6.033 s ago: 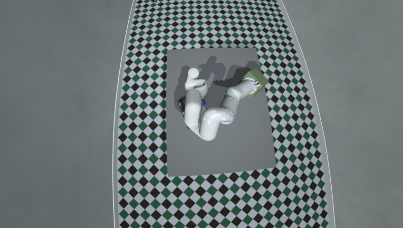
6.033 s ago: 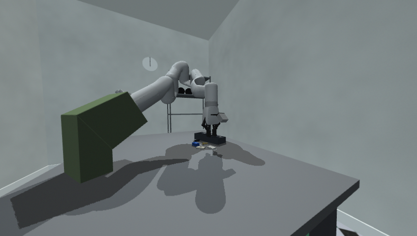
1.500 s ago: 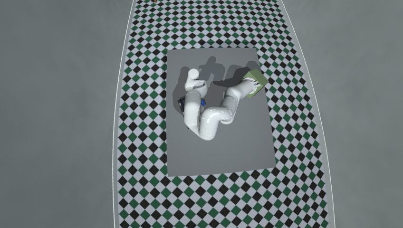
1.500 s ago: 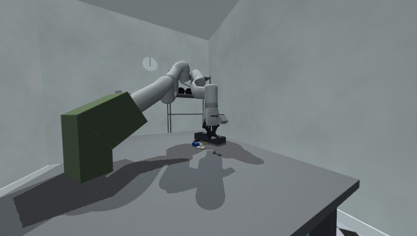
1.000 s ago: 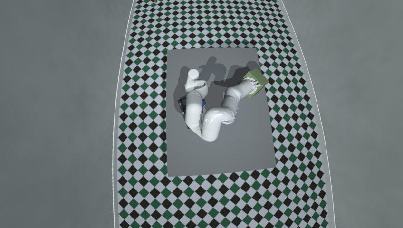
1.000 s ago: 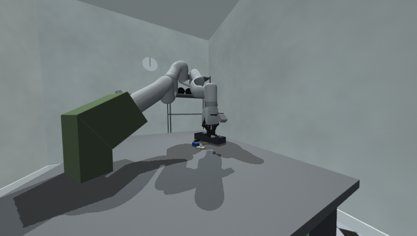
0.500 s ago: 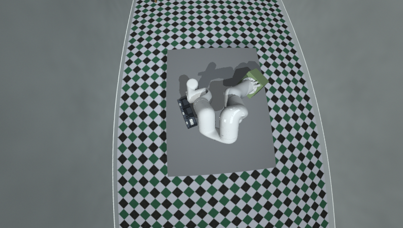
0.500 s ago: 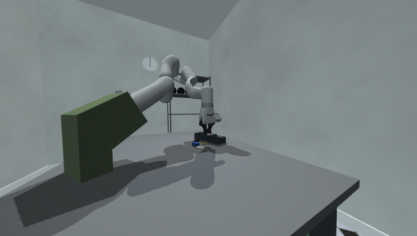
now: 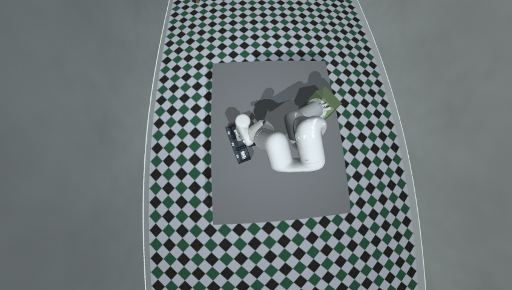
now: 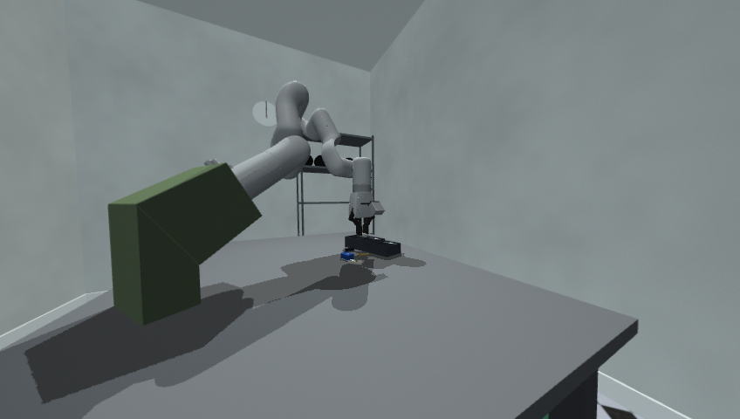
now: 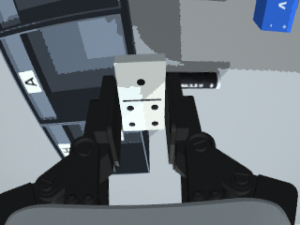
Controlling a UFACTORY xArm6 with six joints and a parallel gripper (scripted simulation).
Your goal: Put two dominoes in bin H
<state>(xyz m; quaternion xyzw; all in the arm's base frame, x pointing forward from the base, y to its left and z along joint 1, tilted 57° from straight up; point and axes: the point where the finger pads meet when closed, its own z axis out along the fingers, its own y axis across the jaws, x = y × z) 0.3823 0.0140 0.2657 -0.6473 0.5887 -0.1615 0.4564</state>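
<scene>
Now: the dark bin tray 4 cm ahead of my hand, 2 cm to the left of it and 7 cm below it. Also, from my hand: black battery 5 cm behind, 2 cm to the left, 8 cm below; white domino 2 cm below; yellow bolt 2 cm behind, 7 cm to the right, 8 cm below.
</scene>
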